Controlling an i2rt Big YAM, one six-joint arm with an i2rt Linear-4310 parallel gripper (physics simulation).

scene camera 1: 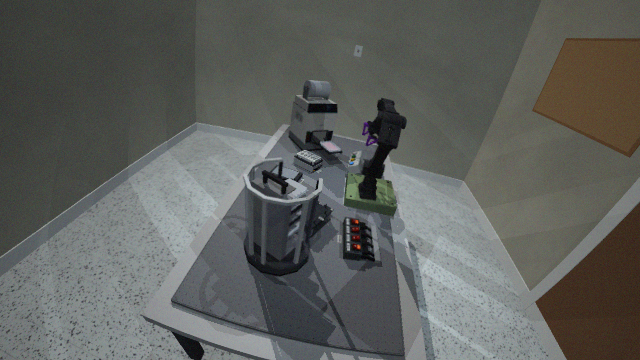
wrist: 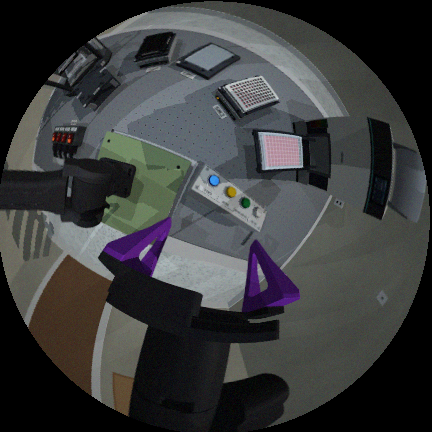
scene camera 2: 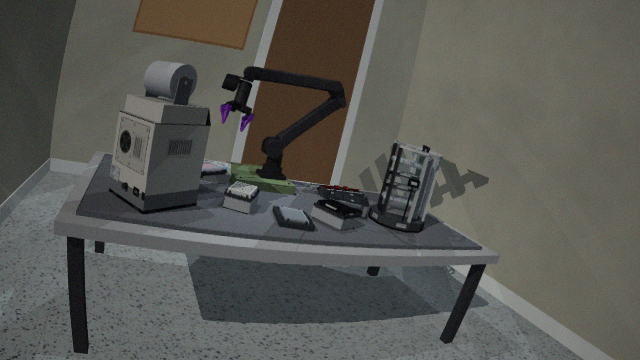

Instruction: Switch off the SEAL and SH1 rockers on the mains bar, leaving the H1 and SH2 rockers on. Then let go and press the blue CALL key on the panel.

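Places are measured from the arm's base along level axes (x ahead, y left, z up), in centimetres.
Where they show: gripper, fingertip midpoint: [scene camera 1: 364,140] [wrist: 211,232] [scene camera 2: 232,127]; arm's base at its link origin: [scene camera 1: 366,192] [wrist: 114,176] [scene camera 2: 270,176].
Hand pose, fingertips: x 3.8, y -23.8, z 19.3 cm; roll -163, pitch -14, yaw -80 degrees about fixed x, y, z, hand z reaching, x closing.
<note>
Each offset is from my fingertips to the centre of the thing.
The mains bar [scene camera 1: 351,255] [scene camera 2: 345,196] [wrist: 76,134] lies beyond the arm's green base from the panel. In scene camera 1 its nearest rocker {dx +4.4, dy +64.2, dz -18.7 cm} [scene camera 1: 356,247] and farthest rocker {dx +4.2, dy +49.2, dz -18.7 cm} [scene camera 1: 355,221] glow brighter orange; the two middle rockers look darker red. Their labels are too small to read. The pale panel {dx +0.0, dy -8.4, dz -19.1 cm} [scene camera 1: 356,156] [wrist: 251,220] lies on the other side of the base, with a blue CALL key {dx +3.5, dy -1.4, dz -17.2 cm} [scene camera 1: 351,163] [wrist: 214,180] at one end. My gripper [scene camera 1: 367,135] [scene camera 2: 233,126] [wrist: 211,232] is open and empty, its purple fingers wide apart, raised high above the table and clear of the panel.
The green base [scene camera 1: 370,205] [scene camera 2: 240,175] [wrist: 150,150] stands between panel and bar. A tall machine {dx +32.1, dy -34.4, dz -0.5 cm} [scene camera 1: 311,122] [scene camera 2: 172,160] holds out a pink plate {dx +17.8, dy -12.6, dz -13.5 cm} [scene camera 1: 330,146] [wrist: 281,151]. Also there are a white-topped block {dx +29.6, dy -0.5, dz -17.1 cm} [scene camera 1: 308,159] [scene camera 2: 241,196] [wrist: 252,94] and a round plate tower {dx +34.8, dy +67.6, dz -5.9 cm} [scene camera 1: 272,220] [scene camera 2: 407,187].
</note>
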